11 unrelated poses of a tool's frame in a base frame.
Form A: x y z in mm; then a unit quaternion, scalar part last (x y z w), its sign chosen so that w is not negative.
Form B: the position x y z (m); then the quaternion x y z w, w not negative. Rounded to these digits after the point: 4 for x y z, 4 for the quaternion.
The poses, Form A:
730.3 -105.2 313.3 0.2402 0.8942 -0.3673 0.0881
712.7 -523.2 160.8 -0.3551 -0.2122 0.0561 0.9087
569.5 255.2 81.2 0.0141 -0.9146 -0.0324 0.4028
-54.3 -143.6 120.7 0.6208 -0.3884 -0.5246 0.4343
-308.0 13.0 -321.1 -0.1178 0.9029 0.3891 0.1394
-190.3 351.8 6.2 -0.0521 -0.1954 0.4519 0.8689
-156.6 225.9 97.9 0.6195 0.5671 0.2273 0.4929
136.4 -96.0 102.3 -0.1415 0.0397 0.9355 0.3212
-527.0 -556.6 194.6 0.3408 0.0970 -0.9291 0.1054
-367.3 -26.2 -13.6 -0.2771 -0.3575 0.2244 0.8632
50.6 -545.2 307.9 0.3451 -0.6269 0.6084 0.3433
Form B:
0.7303 -0.1052 0.3133 0.2402 0.8942 -0.3673 0.0881
0.7127 -0.5232 0.1608 -0.3551 -0.2122 0.0561 0.9087
0.5695 0.2552 0.0812 0.0141 -0.9146 -0.0324 0.4028
-0.0543 -0.1436 0.1207 0.6208 -0.3884 -0.5246 0.4343
-0.3080 0.0130 -0.3211 -0.1178 0.9029 0.3891 0.1394
-0.1903 0.3518 0.0062 -0.0521 -0.1954 0.4519 0.8689
-0.1566 0.2259 0.0979 0.6195 0.5671 0.2273 0.4929
0.1364 -0.0960 0.1023 -0.1415 0.0397 0.9355 0.3212
-0.5270 -0.5566 0.1946 0.3408 0.0970 -0.9291 0.1054
-0.3673 -0.0262 -0.0136 -0.2771 -0.3575 0.2244 0.8632
0.0506 -0.5452 0.3079 0.3451 -0.6269 0.6084 0.3433

